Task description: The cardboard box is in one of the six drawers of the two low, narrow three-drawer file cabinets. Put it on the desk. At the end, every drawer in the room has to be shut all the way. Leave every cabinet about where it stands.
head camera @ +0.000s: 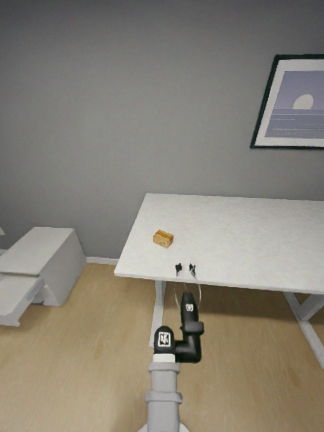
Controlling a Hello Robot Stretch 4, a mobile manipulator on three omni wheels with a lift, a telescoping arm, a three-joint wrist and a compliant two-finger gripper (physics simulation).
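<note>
The cardboard box (163, 239) is small and tan and lies on the white desk (240, 240), near its left end. My gripper (185, 269) is open, its two dark fingertips apart with no object between them. It is over the desk's front edge, to the right of the box and nearer to me, apart from it. A low white file cabinet (65, 265) stands at the left against the wall. Its top drawer (17, 297) is pulled out towards the lower left. The other file cabinet cannot be made out in this view.
The desk's left leg (157, 312) stands beside my arm, and another leg (311, 332) shows at the right. A framed picture (264, 107) hangs on the grey wall. A pale baseboard runs between cabinet and desk.
</note>
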